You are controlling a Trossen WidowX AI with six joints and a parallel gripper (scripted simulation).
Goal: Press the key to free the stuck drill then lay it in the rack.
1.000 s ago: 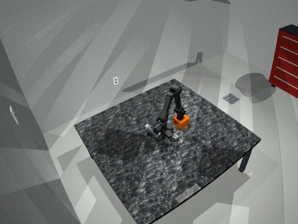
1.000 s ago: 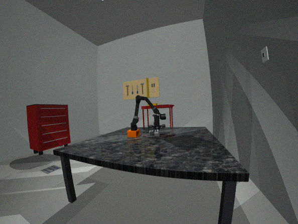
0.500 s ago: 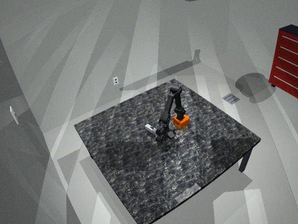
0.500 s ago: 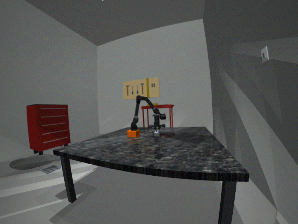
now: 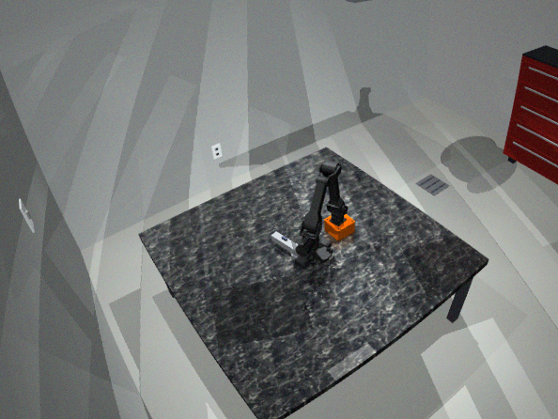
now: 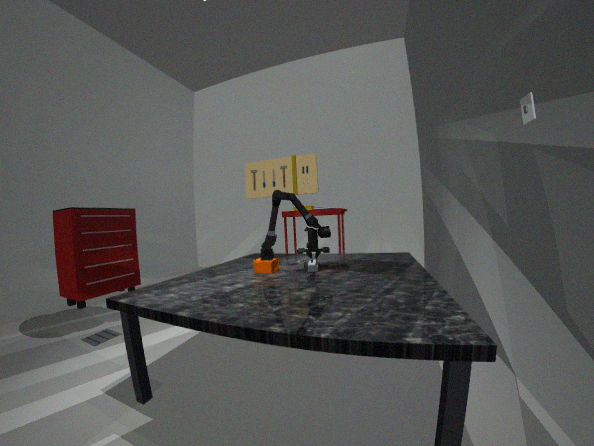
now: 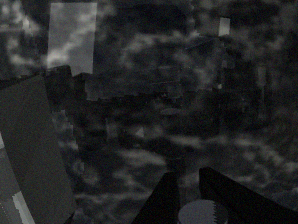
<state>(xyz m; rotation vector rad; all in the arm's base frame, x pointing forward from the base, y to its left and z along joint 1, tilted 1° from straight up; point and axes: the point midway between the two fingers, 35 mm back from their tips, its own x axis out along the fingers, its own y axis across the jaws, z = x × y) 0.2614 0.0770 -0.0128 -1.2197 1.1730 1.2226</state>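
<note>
Now: the dark block 8 cm behind my gripper tip and 1 cm to the left of it. From my gripper tip the other things lie so: dark key: 18 cm to the right, 4 cm above; grey metal block: 15 cm to the right, 3 cm above.
</note>
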